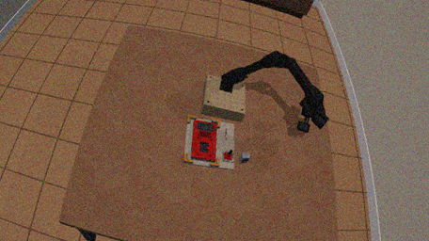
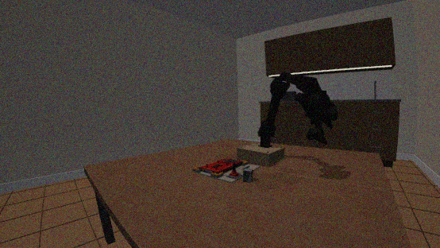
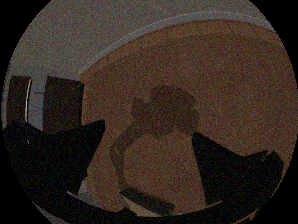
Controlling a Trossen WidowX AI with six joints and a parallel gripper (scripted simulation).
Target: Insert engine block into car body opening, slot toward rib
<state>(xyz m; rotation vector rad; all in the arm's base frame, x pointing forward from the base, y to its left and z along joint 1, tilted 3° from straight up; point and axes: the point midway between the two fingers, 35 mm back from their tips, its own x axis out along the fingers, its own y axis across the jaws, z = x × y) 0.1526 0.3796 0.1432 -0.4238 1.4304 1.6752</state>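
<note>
Now: gripper tip 22 cm short of the grey engine block, 27 cm to the left of it and 15 cm above it.
</note>
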